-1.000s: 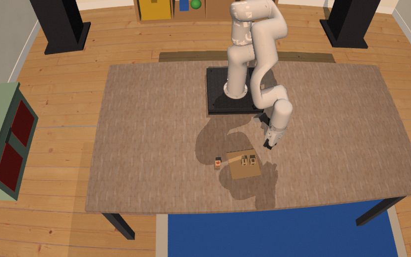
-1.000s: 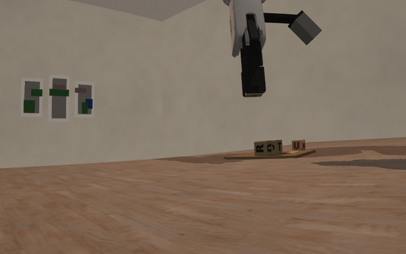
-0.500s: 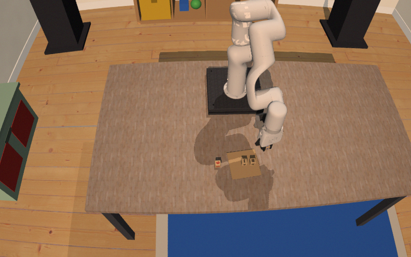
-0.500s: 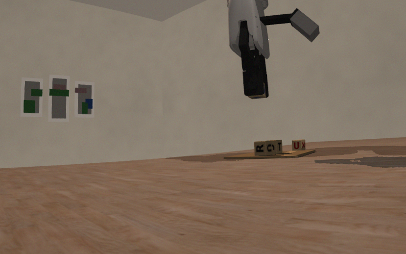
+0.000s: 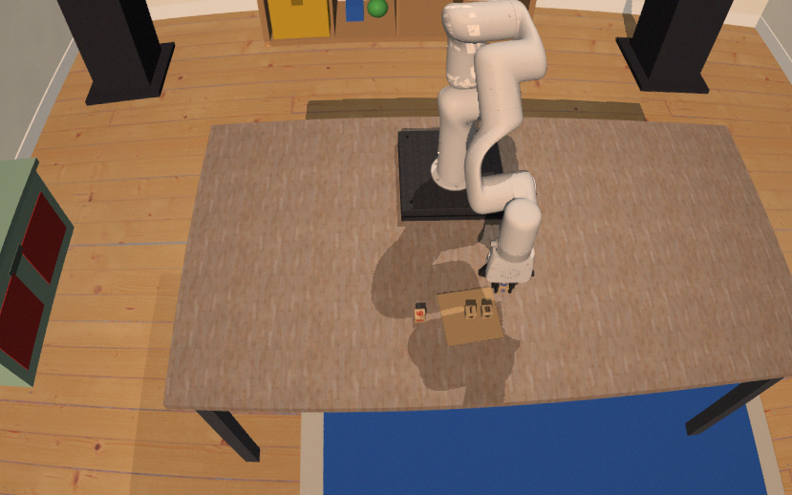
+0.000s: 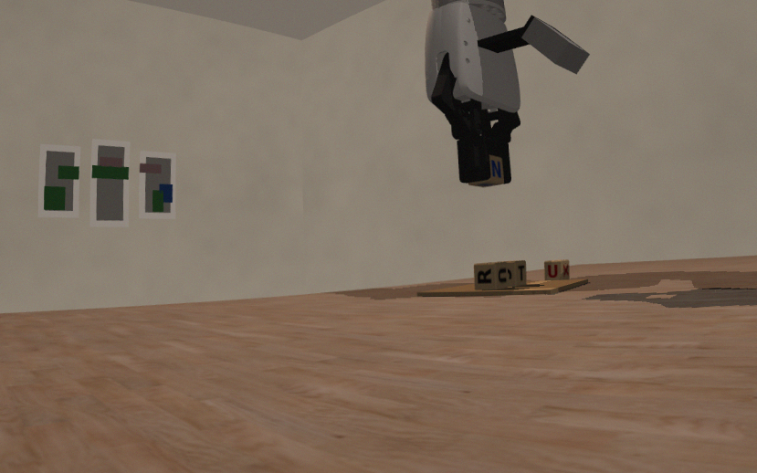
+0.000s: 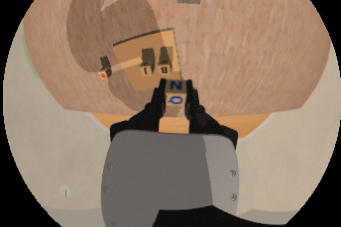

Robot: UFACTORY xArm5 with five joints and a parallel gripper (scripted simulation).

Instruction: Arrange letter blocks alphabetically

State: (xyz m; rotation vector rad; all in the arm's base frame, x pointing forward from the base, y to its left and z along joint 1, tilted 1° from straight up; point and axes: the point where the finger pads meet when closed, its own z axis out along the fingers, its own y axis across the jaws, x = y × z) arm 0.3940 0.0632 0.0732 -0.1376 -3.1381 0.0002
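The tan mat is 120 mm below my hand, 70 mm to the right of it and 20 mm ahead of it. Round my hand: letter block 190 mm to the right, 110 mm below, 10 mm ahead.
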